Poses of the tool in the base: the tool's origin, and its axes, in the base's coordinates. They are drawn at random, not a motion.
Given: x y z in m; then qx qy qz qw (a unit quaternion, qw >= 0).
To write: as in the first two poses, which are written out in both.
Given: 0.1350 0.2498 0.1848 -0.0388 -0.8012 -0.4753 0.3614
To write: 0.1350 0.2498 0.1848 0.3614 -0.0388 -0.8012 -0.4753
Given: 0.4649 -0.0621 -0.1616 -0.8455 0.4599 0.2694 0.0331
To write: 0.4649 -0.0621 -0.1616 0.0331 -0.8455 0.4599 0.2694
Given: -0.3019 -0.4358 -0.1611 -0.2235 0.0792 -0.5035 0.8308
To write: -0.3019 -0.4358 -0.1611 0.8308 -0.2235 0.0792 -0.5035
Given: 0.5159 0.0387 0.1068 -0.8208 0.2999 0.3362 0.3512
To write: 0.5159 0.0387 0.1068 0.3512 -0.8208 0.2999 0.3362
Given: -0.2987 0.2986 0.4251 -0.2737 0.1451 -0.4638 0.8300
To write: -0.2987 0.2986 0.4251 0.8300 -0.2737 0.1451 -0.4638
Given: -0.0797 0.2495 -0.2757 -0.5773 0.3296 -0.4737 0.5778
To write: -0.0797 0.2495 -0.2757 0.5778 -0.5773 0.3296 -0.4737
